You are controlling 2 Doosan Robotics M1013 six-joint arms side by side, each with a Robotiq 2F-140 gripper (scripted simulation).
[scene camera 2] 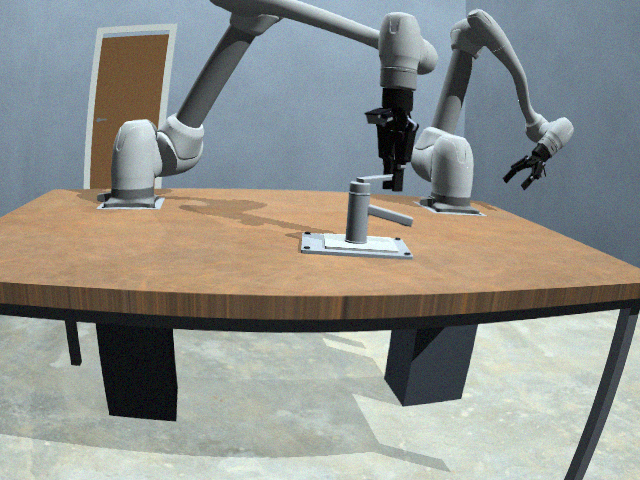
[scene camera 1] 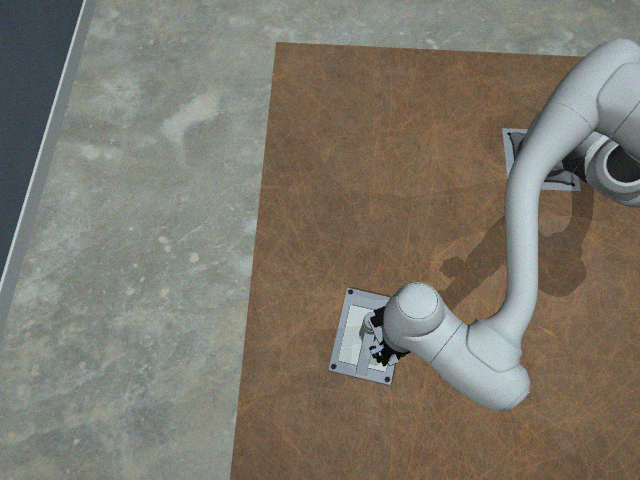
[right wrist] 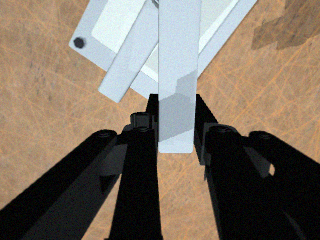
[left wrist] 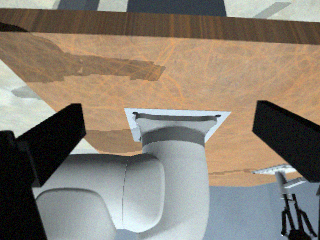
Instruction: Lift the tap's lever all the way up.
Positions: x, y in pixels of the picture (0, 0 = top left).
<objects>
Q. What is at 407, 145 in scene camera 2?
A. My right gripper.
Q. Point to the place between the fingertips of my right gripper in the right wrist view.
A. At 173, 109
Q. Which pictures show my left gripper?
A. Scene camera 2 and the left wrist view only.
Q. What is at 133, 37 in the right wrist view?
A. A grey tap.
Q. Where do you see an arm base plate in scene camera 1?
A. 508, 149
</objects>
